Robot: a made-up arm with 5 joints.
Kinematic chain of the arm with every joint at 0, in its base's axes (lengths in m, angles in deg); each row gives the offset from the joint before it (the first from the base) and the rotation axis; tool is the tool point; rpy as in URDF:
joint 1: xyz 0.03 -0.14 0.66 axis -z
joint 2: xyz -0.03 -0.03 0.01 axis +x
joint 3: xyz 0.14 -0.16 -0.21 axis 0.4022 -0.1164 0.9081
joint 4: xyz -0.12 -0.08 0 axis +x
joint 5: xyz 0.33 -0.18 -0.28 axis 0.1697 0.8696 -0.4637
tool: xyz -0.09 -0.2 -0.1 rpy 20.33 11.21 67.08
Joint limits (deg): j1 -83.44..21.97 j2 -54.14..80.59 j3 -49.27..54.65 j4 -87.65..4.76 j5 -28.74..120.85
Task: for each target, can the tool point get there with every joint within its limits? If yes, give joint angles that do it. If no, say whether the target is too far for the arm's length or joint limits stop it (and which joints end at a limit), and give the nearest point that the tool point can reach.
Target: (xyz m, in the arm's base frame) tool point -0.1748 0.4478 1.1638
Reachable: no: joint limits stop it (at a limit: joint 1, joint 2, joint 3, joint 4, joint 5) | nearest point 0.3299 0.4636 1.0526 | short by 0.517 m
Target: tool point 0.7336 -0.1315 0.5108
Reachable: yes | joints -68.94 16.97 14.13 -80.30 25.06
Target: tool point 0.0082 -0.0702 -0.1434
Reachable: yes | joints -12.76 68.20 -22.54 -13.36 9.72
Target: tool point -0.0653 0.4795 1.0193
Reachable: no: joint limits stop it (at a limit: joint 1, joint 2, joint 3, joint 4, joint 5) | nearest point 0.3299 0.4636 1.0526 | short by 0.397 m
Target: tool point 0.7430 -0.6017 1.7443
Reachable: no: too far | nearest point 0.5468 -0.4746 1.2708 | short by 0.528 m
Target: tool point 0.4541 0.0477 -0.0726
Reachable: yes | joints -58.88 51.60 14.98 -43.95 -2.15
